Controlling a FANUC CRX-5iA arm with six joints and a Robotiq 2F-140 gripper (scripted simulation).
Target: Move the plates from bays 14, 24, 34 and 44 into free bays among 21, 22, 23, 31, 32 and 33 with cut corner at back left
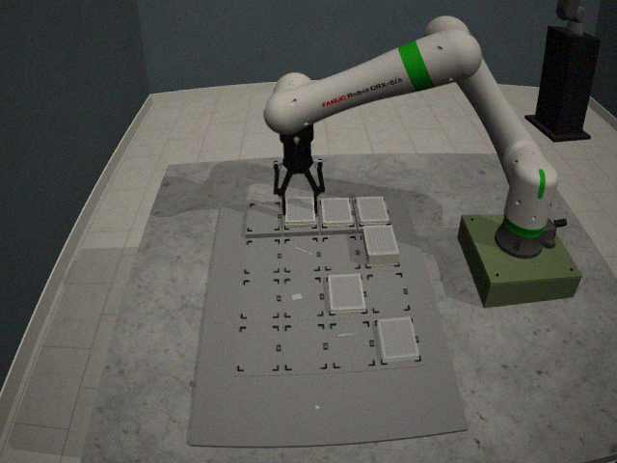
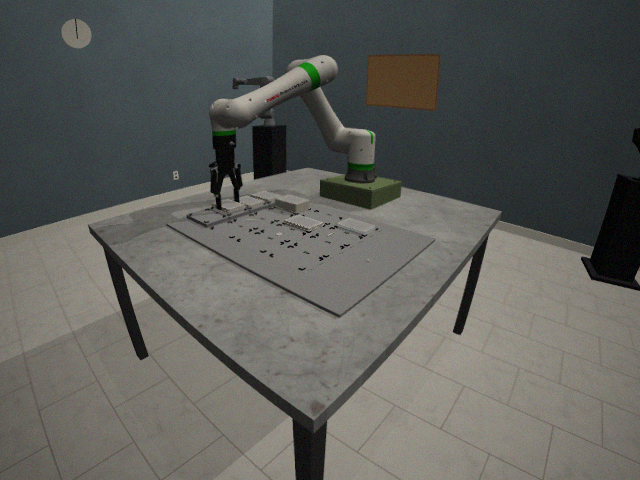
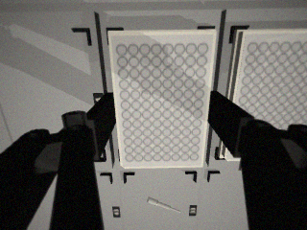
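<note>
My gripper is now 20 cm to the right of the sealed deep-well block, 18 cm past it and 3 cm above it. Also, from my hand: white pointed piece (47 cm to the left, 5 cm below, 1 cm behind).
</note>
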